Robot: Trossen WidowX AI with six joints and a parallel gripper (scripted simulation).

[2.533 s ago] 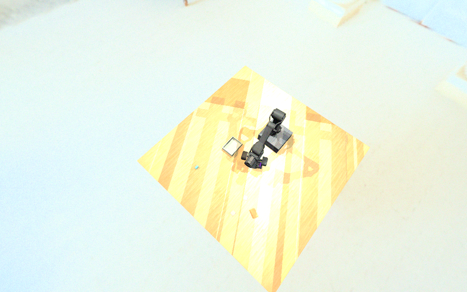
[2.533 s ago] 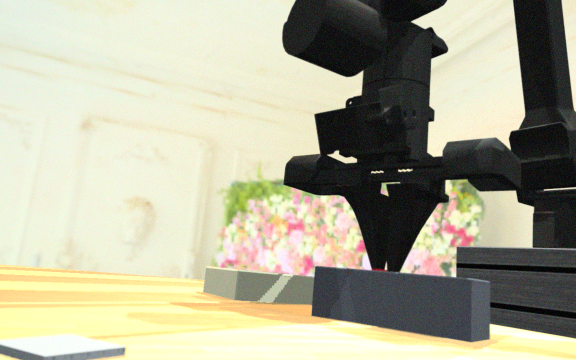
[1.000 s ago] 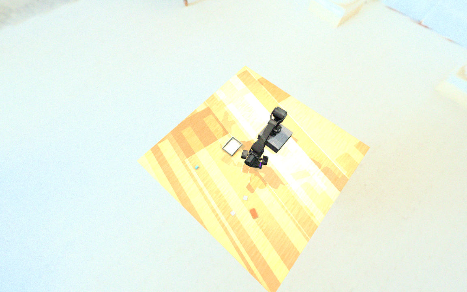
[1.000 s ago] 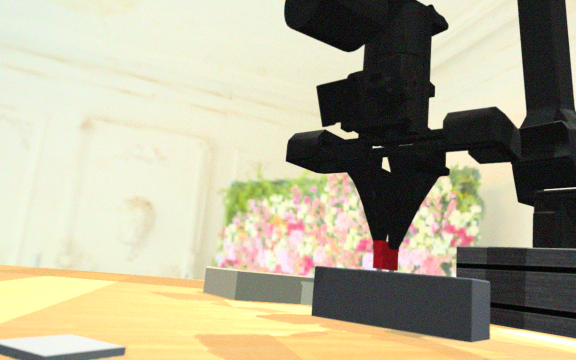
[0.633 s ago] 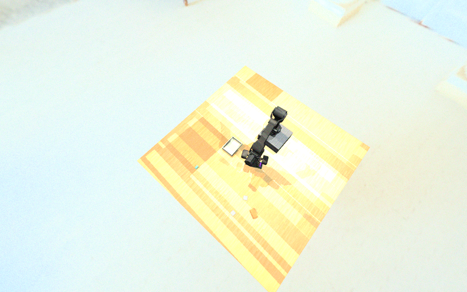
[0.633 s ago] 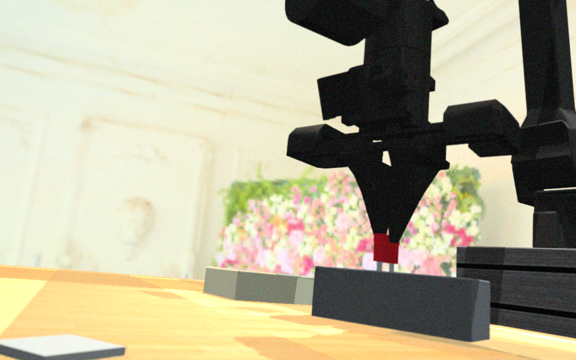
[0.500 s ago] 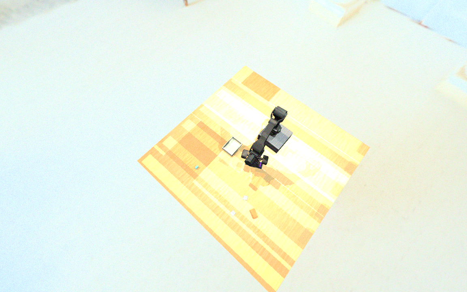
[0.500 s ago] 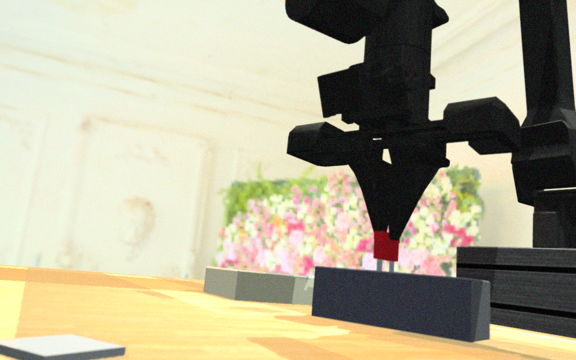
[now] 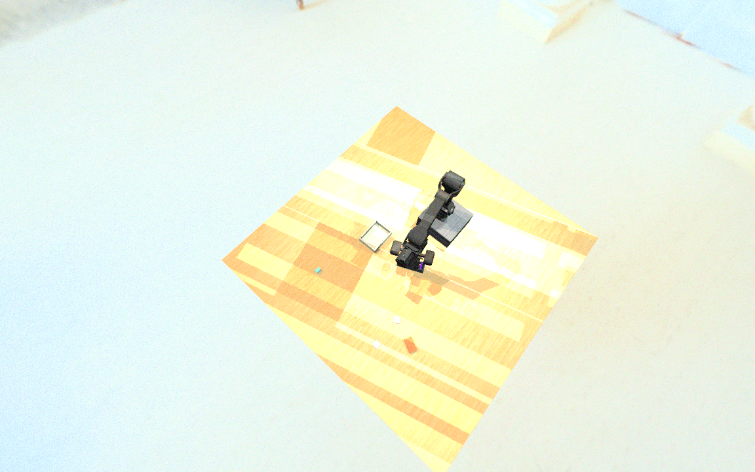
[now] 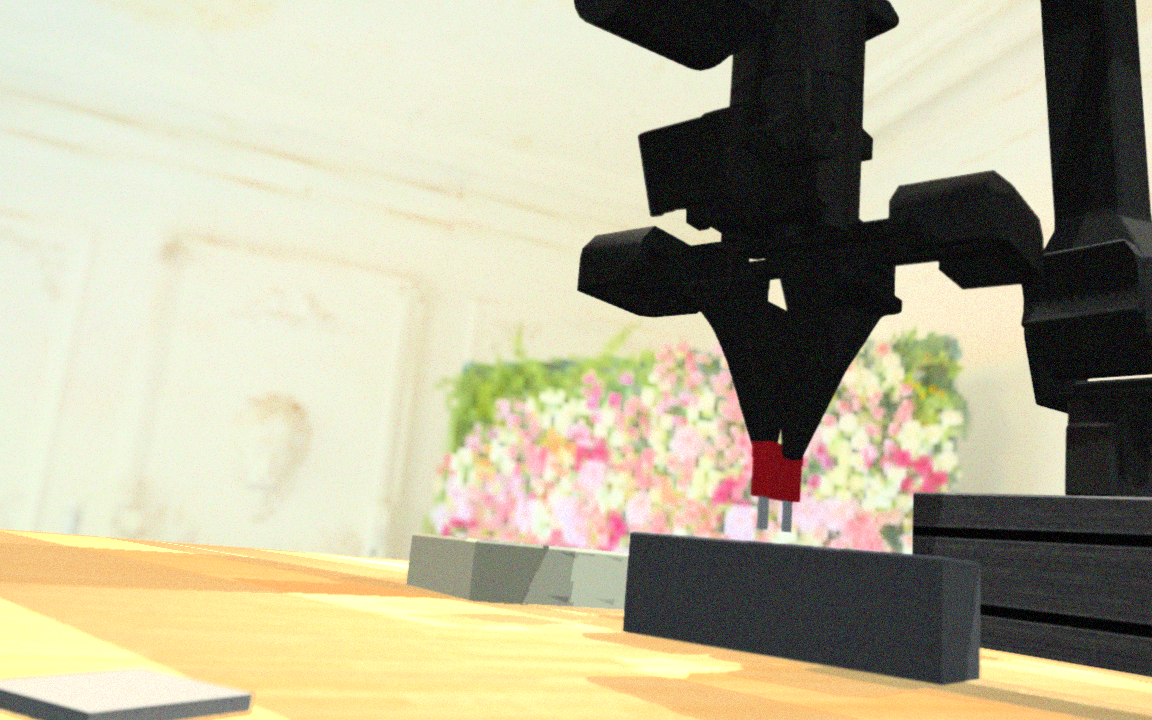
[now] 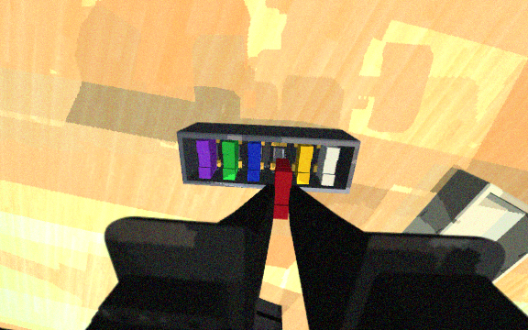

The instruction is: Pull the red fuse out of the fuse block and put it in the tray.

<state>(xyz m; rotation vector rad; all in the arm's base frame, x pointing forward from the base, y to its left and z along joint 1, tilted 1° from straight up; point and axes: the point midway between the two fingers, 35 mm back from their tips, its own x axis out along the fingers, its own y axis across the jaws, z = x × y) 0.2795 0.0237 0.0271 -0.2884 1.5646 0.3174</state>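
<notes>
My gripper tip is 10 mm short of the yellow fuse, 20 mm to the left of it and 50 mm above it. From my gripper tip the other things lie so: blue fuse 20 mm to the left, 50 mm below; red fuse 10 mm below; white fuse 20 mm ahead, 30 mm to the right, 50 mm below.
</notes>
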